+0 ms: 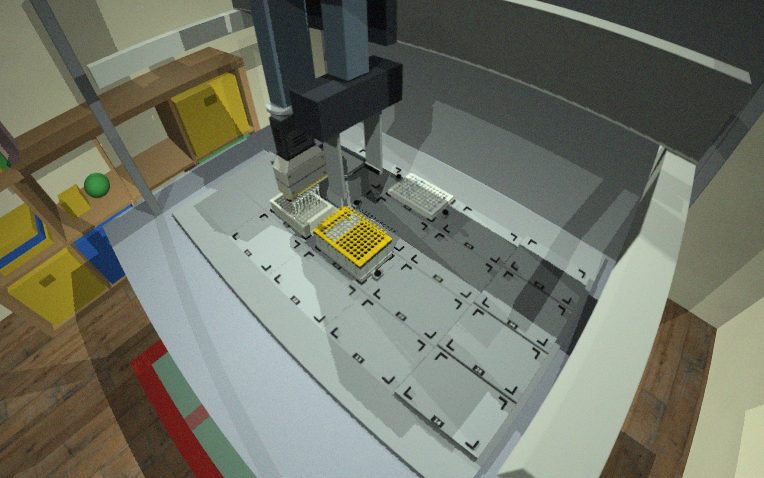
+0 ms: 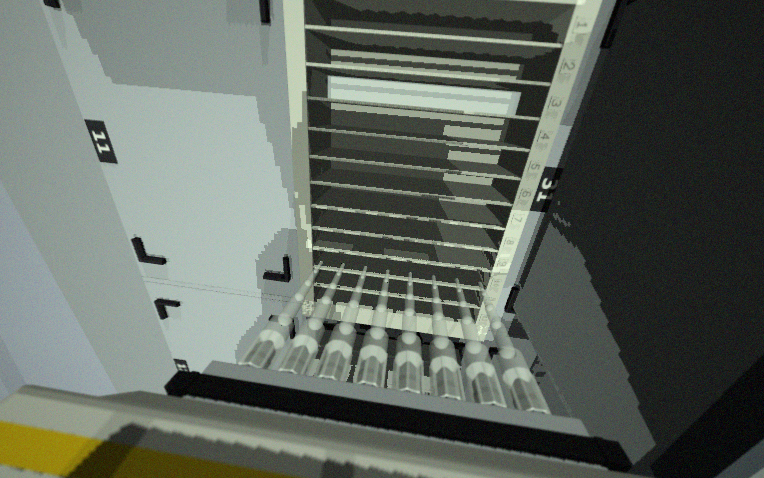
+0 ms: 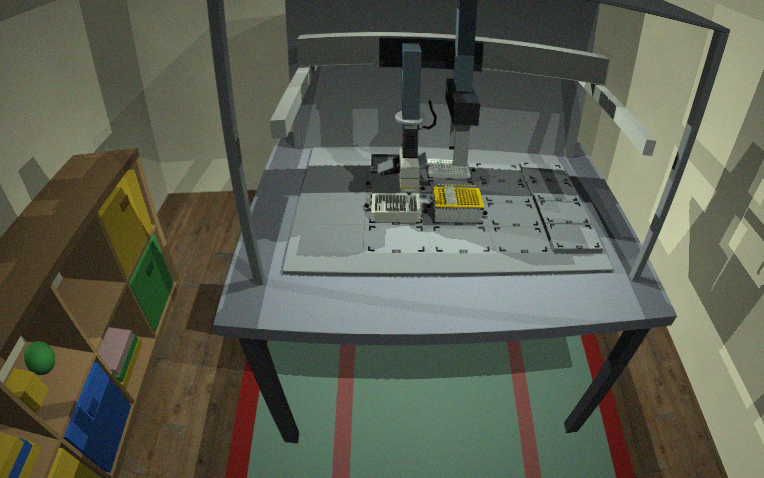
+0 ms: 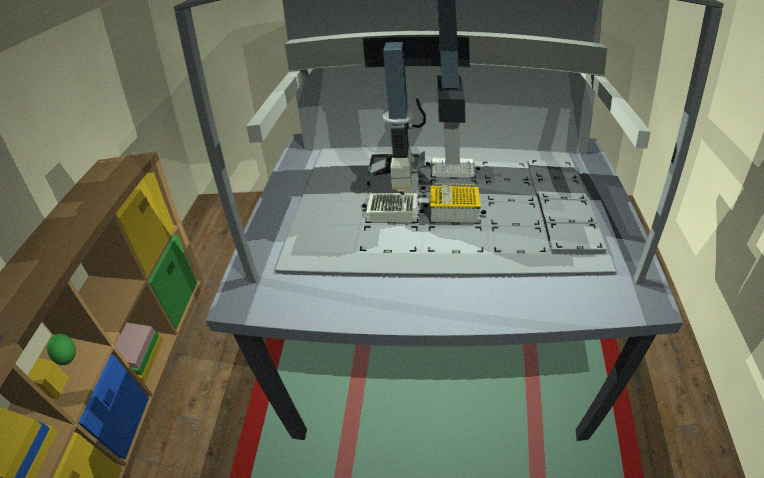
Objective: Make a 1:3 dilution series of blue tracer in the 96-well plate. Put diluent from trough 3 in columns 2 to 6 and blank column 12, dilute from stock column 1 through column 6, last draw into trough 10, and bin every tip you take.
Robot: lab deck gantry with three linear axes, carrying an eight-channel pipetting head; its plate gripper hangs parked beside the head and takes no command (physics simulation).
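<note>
The pipetting head [image 1: 301,171] [image 3: 409,171] [image 4: 401,171] is over the white trough reservoir [image 1: 290,217] [image 2: 301,169] [image 3: 396,215] [image 4: 392,215]. Eight clear tips [image 2: 409,321] are on it with no blue in them; their ends appear against the compartments near 9 and 10. Whether they touch liquid cannot be told. The 96-well plate [image 1: 432,213] [image 3: 449,174] [image 4: 452,173] lies behind the yellow tip rack [image 1: 360,260] [image 3: 458,215] [image 4: 455,214], which has a stretch of empty holes at its left. The parked plate gripper [image 1: 360,186] is open and empty. The bin's dark rim [image 3: 384,155] shows behind the reservoir, mostly hidden.
The marked deck [image 1: 405,293] [image 3: 326,236] [image 4: 321,236] sits on a table [image 3: 439,304] [image 4: 439,304]. The gantry rail [image 3: 338,50] [image 4: 326,53] runs across the back. The gripper's dark body [image 1: 352,98] [image 3: 465,107] [image 4: 450,104] hangs right of the head. A shelf unit [image 1: 129,104] stands at the left.
</note>
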